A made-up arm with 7 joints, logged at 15 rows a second.
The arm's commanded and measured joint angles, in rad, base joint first. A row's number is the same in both.
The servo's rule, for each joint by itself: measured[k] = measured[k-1] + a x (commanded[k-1-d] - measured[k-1]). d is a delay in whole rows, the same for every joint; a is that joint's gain. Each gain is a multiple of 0.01, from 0.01 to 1. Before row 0 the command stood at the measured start. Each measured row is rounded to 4 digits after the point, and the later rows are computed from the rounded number. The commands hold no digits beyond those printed.
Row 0, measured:
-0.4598, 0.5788, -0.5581, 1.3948, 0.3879, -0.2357, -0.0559
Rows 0 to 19, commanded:
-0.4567, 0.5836, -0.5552, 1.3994, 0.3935, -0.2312, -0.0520
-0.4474, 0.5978, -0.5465, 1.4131, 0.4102, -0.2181, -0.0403
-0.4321, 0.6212, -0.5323, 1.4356, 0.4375, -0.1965, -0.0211
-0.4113, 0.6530, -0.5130, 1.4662, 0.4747, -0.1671, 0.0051
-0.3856, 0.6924, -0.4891, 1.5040, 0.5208, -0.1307, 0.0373
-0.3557, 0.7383, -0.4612, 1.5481, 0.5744, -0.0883, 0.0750
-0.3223, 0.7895, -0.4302, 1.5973, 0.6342, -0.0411, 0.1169
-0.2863, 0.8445, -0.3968, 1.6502, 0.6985, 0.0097, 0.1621
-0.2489, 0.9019, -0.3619, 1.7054, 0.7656, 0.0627, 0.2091
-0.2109, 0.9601, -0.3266, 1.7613, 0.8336, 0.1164, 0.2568
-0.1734, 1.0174, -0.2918, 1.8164, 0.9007, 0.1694, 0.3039
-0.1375, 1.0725, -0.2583, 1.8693, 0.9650, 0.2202, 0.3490
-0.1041, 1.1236, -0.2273, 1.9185, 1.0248, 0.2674, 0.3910
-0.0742, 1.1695, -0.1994, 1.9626, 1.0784, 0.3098, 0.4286
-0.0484, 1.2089, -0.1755, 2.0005, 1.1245, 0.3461, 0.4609
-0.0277, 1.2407, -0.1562, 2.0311, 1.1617, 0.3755, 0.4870
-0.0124, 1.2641, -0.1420, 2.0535, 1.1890, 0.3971, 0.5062
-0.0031, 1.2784, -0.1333, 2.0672, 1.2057, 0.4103, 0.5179
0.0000, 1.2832, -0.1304, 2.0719, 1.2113, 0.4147, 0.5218
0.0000, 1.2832, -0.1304, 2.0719, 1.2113, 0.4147, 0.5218
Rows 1 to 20, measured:
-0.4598, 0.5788, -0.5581, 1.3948, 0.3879, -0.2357, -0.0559
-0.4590, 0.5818, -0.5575, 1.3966, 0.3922, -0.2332, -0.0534
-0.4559, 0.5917, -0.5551, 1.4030, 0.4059, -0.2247, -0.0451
-0.4495, 0.6100, -0.5501, 1.4157, 0.4299, -0.2089, -0.0300
-0.4392, 0.6367, -0.5419, 1.4354, 0.4639, -0.1855, -0.0079
-0.4247, 0.6712, -0.5303, 1.4622, 0.5071, -0.1548, 0.0206
-0.4061, 0.7128, -0.5151, 1.4957, 0.5582, -0.1176, 0.0549
-0.3835, 0.7604, -0.4964, 1.5353, 0.6160, -0.0748, 0.0940
-0.3573, 0.8125, -0.4745, 1.5801, 0.6787, -0.0275, 0.1369
-0.3280, 0.8679, -0.4497, 1.6290, 0.7447, 0.0230, 0.1824
-0.2964, 0.9251, -0.4226, 1.6806, 0.8123, 0.0753, 0.2293
-0.2632, 0.9823, -0.3938, 1.7336, 0.8795, 0.1280, 0.2763
-0.2293, 1.0382, -0.3640, 1.7865, 0.9445, 0.1796, 0.3221
-0.1955, 1.0911, -0.3339, 1.8380, 1.0055, 0.2288, 0.3655
-0.1627, 1.1397, -0.3043, 1.8866, 1.0609, 0.2742, 0.4053
-0.1318, 1.1826, -0.2760, 1.9310, 1.1092, 0.3145, 0.4403
-0.1037, 1.2186, -0.2496, 1.9700, 1.1491, 0.3487, 0.4697
-0.0790, 1.2468, -0.2259, 2.0026, 1.1794, 0.3758, 0.4927
-0.0585, 1.2664, -0.2055, 2.0278, 1.1994, 0.3951, 0.5086
-0.0427, 1.2768, -0.1890, 2.0450, 1.2084, 0.4061, 0.5169
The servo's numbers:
d 1
a 0.27 0.62 0.22 0.39 0.76 0.56 0.63

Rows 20 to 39, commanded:
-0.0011, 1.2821, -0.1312, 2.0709, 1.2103, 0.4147, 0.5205
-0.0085, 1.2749, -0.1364, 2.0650, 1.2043, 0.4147, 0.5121
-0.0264, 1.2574, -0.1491, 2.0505, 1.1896, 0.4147, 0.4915
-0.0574, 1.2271, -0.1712, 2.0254, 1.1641, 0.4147, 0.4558
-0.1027, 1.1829, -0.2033, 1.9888, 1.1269, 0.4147, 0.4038
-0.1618, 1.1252, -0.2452, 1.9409, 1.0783, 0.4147, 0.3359
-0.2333, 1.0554, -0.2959, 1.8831, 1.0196, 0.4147, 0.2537
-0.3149, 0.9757, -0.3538, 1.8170, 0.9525, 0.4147, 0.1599
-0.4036, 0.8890, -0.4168, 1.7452, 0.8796, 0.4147, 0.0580
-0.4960, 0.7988, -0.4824, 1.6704, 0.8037, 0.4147, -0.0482
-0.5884, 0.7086, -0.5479, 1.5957, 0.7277, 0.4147, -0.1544
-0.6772, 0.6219, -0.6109, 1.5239, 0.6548, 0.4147, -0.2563
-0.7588, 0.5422, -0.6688, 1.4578, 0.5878, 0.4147, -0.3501
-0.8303, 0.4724, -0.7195, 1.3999, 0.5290, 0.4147, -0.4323
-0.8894, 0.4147, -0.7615, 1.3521, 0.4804, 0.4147, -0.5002
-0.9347, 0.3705, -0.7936, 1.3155, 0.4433, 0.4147, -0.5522
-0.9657, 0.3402, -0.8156, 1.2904, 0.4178, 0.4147, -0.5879
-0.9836, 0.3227, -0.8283, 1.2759, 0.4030, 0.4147, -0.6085
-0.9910, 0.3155, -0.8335, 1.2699, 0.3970, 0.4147, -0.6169
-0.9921, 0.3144, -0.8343, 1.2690, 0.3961, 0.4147, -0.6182
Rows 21 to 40, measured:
-0.0312, 1.2808, -0.1761, 2.0555, 1.2106, 0.4109, 0.5200
-0.0231, 1.2816, -0.1662, 2.0615, 1.2104, 0.4130, 0.5203
-0.0192, 1.2774, -0.1596, 2.0629, 1.2058, 0.4140, 0.5151
-0.0211, 1.2650, -0.1573, 2.0581, 1.1935, 0.4144, 0.5002
-0.0309, 1.2415, -0.1604, 2.0453, 1.1712, 0.4146, 0.4722
-0.0503, 1.2052, -0.1698, 2.0233, 1.1375, 0.4147, 0.4291
-0.0804, 1.1556, -0.1864, 1.9912, 1.0925, 0.4147, 0.3704
-0.1217, 1.0935, -0.2105, 1.9490, 1.0371, 0.4147, 0.2969
-0.1739, 1.0205, -0.2420, 1.8975, 0.9728, 0.4147, 0.2106
-0.2359, 0.9390, -0.2805, 1.8381, 0.9020, 0.4147, 0.1145
-0.3061, 0.8521, -0.3249, 1.7727, 0.8273, 0.4147, 0.0120
-0.3823, 0.7631, -0.3740, 1.7037, 0.7516, 0.4147, -0.0928
-0.4619, 0.6756, -0.4261, 1.6336, 0.6780, 0.4147, -0.1958
-0.5421, 0.5929, -0.4795, 1.5650, 0.6094, 0.4147, -0.2930
-0.6199, 0.5182, -0.5323, 1.5006, 0.5483, 0.4147, -0.3808
-0.6927, 0.4540, -0.5827, 1.4427, 0.4967, 0.4147, -0.4560
-0.7580, 0.4022, -0.6291, 1.3931, 0.4561, 0.4147, -0.5166
-0.8141, 0.3638, -0.6701, 1.3530, 0.4270, 0.4147, -0.5615
-0.8599, 0.3383, -0.7049, 1.3229, 0.4088, 0.4147, -0.5911
-0.8953, 0.3242, -0.7332, 1.3022, 0.3998, 0.4147, -0.6074

